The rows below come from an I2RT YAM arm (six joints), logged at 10 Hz.
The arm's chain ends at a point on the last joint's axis. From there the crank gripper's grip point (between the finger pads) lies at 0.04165 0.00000 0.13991 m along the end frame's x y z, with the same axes.
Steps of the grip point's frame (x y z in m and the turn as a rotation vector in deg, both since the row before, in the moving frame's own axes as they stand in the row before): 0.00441 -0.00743 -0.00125 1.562 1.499 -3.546; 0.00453 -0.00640 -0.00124 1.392 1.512 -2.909; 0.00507 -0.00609 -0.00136 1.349 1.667 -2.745; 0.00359 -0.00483 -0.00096 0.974 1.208 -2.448
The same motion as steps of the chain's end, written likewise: 0.00096 -0.00095 -0.00003 1.562 1.499 -3.546; 0.00099 -0.00081 -0.00003 1.392 1.512 -2.909; 0.00115 -0.00072 -0.00003 1.349 1.667 -2.745; 0.00074 -0.00062 -0.00002 0.974 1.208 -2.448
